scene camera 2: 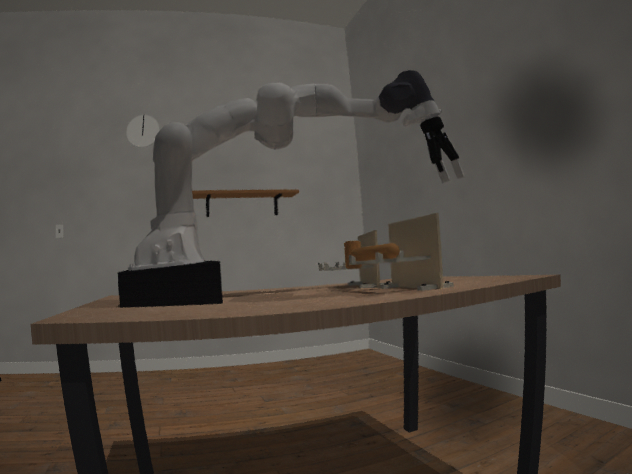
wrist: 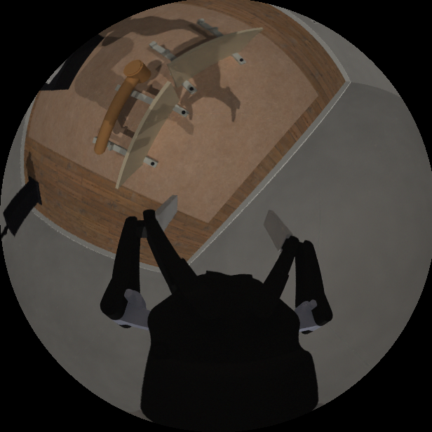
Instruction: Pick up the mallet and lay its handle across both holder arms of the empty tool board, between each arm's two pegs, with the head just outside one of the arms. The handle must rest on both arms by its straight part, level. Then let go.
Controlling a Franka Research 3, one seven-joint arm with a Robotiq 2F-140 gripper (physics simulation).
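Note:
The orange mallet lies across the two grey arms of one upright tan board, its head just outside one arm. A second upright tan board stands beside it; its grey arms bear no tool. The pegs are too small to make out clearly in the wrist view. My gripper is open and empty, high above and to the right of the boards in the scene view, with its fingers pointing down and slightly right.
Both boards stand on grey feet on the wooden table. The robot's black base block stands at the table's left end in the scene view. A wooden wall shelf hangs behind the arm. The table's edge and the grey walls lie near my fingers in the wrist view.

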